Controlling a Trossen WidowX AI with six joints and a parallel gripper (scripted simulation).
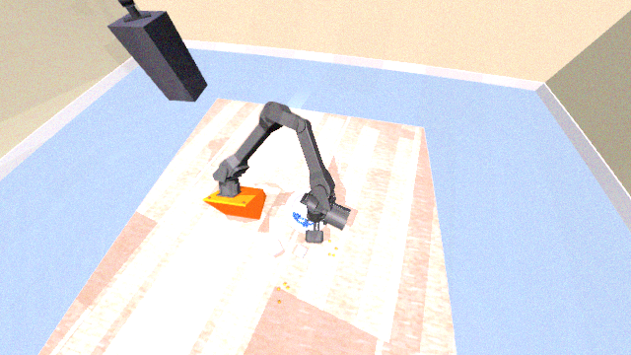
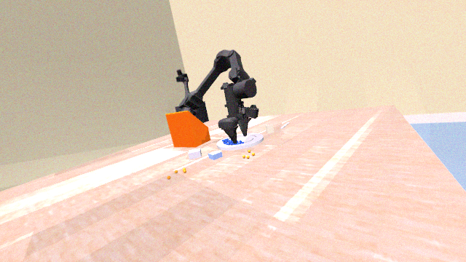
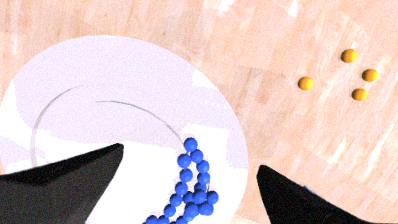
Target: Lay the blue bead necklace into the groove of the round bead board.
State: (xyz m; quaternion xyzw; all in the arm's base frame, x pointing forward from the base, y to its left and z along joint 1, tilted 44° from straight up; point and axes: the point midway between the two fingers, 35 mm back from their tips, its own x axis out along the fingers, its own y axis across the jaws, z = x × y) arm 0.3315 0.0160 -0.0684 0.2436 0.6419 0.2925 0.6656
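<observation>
Right now my gripper tip is 5 cm to the right of the round white bead board, 4 cm past it and 2 cm above it. Also, from my gripper tip: white block (14 cm behind, 12 cm to the right, 1 cm below); light blue cube (12 cm to the right, 4 cm behind, 2 cm below); beige cube (19 cm to the left, 5 cm ahead, 1 cm below).
</observation>
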